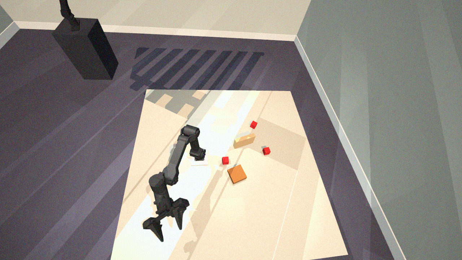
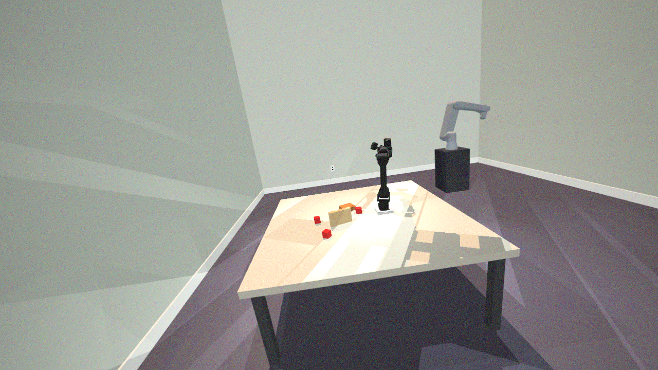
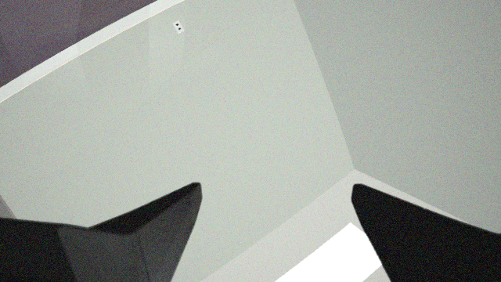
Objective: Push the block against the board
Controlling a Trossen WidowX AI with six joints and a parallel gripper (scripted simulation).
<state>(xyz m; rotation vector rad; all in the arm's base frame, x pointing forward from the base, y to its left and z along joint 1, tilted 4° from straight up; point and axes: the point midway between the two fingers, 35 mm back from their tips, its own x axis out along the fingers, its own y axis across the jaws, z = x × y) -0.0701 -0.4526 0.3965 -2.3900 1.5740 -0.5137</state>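
My gripper tip is 400 mm short of the tan board, 590 mm to the right of it and 360 mm above it. From my gripper tip the other things lie so: square block 330 mm ahead, 360 mm to the left, 390 mm below.
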